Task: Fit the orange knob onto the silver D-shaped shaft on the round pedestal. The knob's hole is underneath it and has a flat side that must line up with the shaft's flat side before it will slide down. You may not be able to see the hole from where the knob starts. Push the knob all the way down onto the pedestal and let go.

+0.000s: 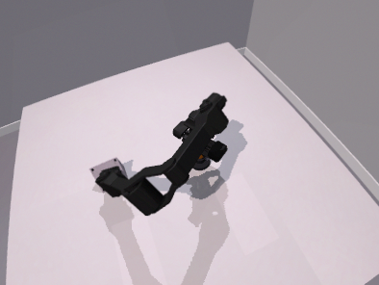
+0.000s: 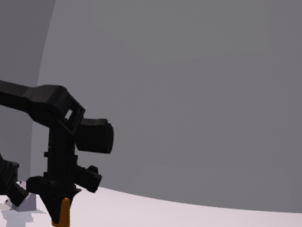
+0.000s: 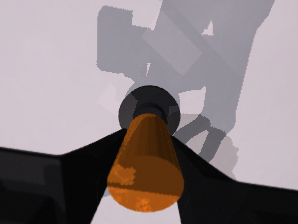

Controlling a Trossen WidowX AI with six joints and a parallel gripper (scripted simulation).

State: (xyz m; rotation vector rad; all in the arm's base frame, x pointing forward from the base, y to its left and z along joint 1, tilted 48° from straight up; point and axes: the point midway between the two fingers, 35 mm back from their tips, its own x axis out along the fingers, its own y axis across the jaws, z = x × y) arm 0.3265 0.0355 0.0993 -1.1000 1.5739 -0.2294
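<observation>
Right now my gripper tip is 4 cm above the round pedestal. Round my gripper tip: orange knob (3 cm above).
</observation>
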